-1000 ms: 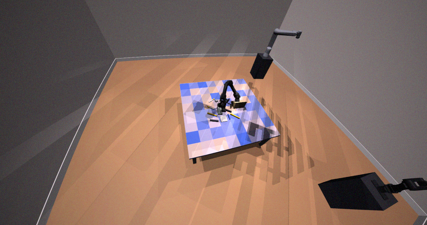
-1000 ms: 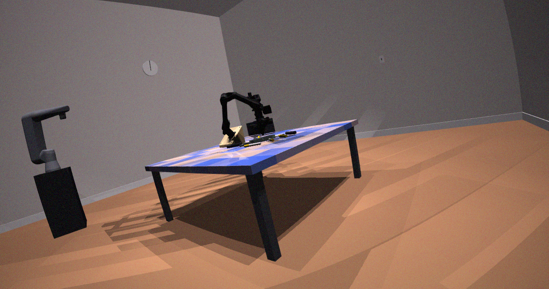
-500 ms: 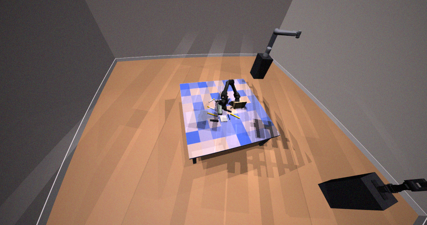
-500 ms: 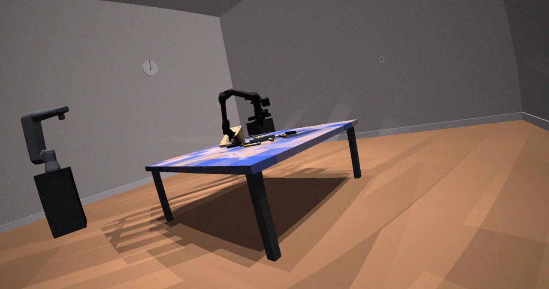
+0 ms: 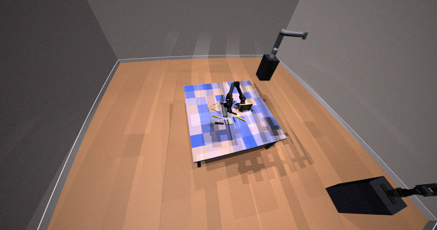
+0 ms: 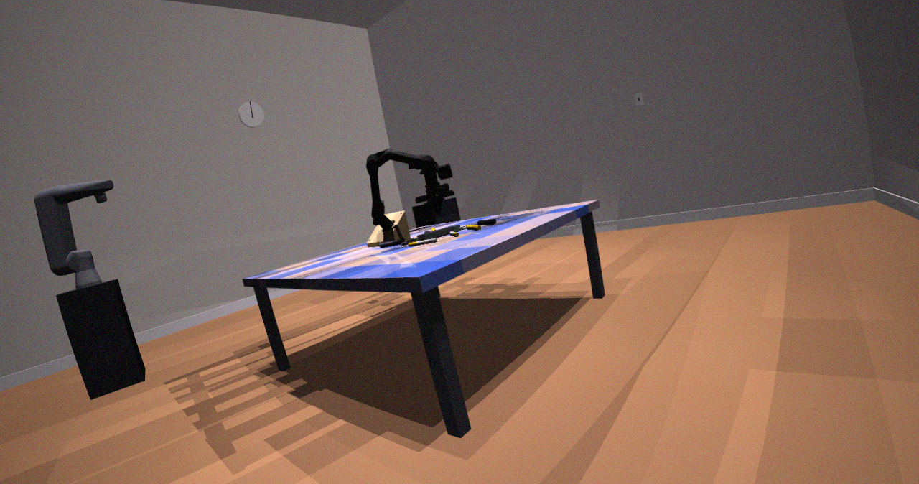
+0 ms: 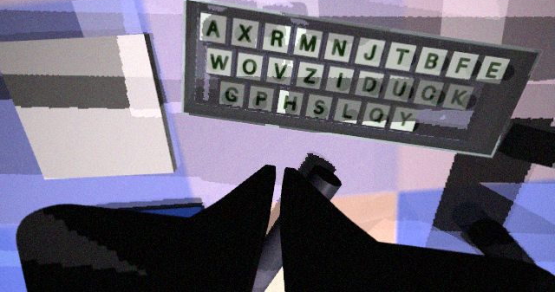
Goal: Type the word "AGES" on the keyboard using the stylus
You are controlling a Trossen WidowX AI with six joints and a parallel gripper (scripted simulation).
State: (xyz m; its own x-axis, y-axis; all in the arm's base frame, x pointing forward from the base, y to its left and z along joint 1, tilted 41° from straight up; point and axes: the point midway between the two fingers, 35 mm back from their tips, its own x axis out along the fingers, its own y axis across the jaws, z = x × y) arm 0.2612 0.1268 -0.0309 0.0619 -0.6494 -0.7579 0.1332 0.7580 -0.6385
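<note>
My gripper tip is 90 mm past the blue stylus, 140 mm to the right of it and 90 mm above it. The rest, counted from my gripper tip: white pad (130 mm to the left, 90 mm below).
</note>
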